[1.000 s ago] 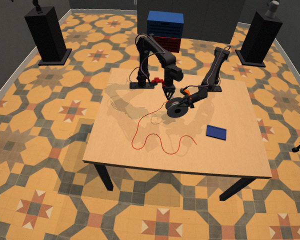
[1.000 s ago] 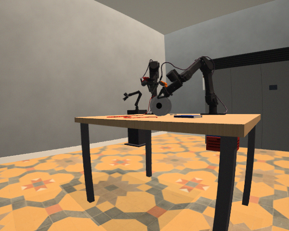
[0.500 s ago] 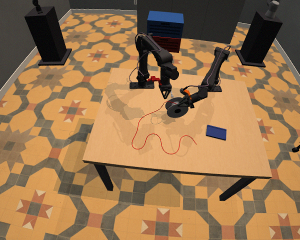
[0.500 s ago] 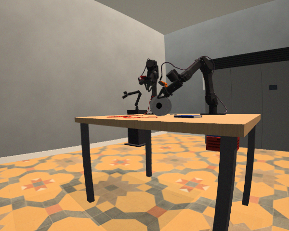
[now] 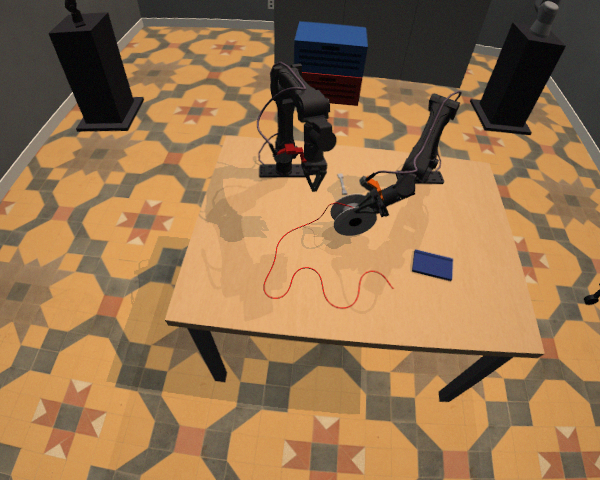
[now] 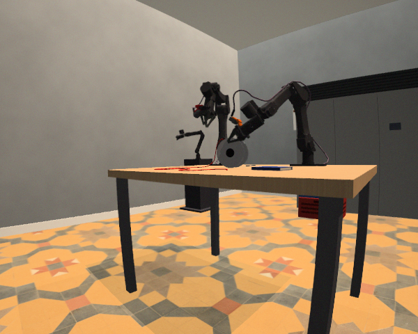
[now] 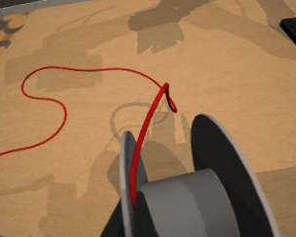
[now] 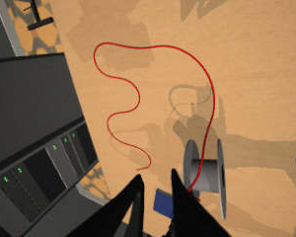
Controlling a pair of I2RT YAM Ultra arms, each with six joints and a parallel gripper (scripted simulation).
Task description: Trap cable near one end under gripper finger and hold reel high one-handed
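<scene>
Right now the grey reel is 6 cm below my left hand and 3 cm behind it. Round my left hand: grey wrench 25 cm behind, 13 cm below, 2 cm to the right.
</scene>
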